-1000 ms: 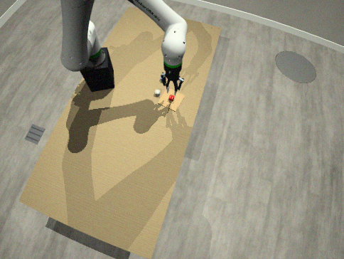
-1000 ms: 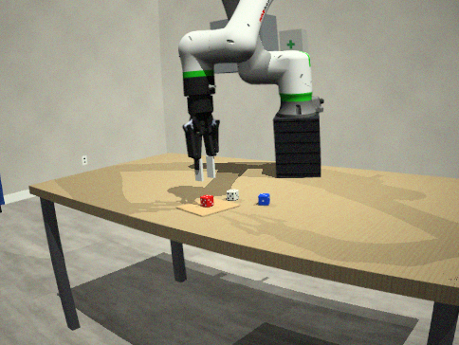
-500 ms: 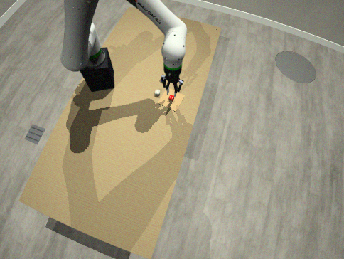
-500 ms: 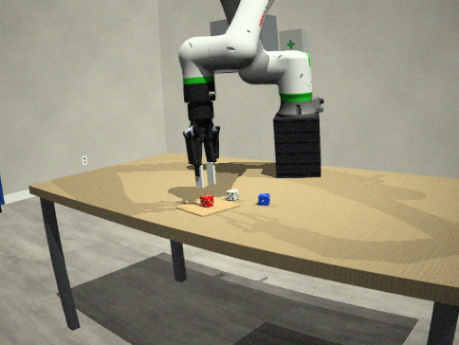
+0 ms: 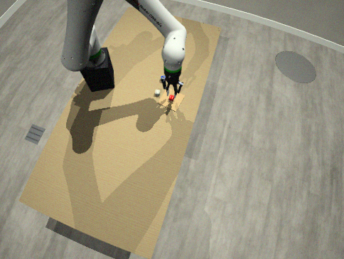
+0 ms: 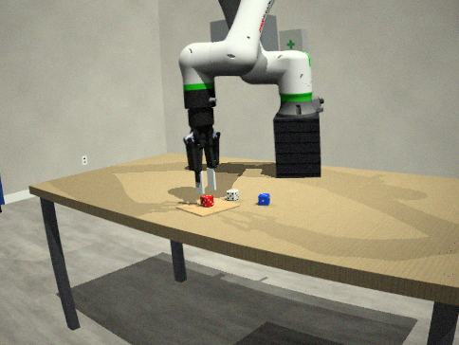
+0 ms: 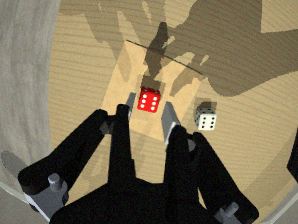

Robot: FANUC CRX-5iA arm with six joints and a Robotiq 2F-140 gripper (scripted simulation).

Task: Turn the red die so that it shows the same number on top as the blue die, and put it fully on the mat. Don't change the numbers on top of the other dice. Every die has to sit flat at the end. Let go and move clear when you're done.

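Now: the red die 6 cm below my hand. Round my hand: blue die 12 cm behind, 12 cm to the left, 7 cm below; then tan mat 8 cm below; then white die 11 cm behind, 7 cm below.
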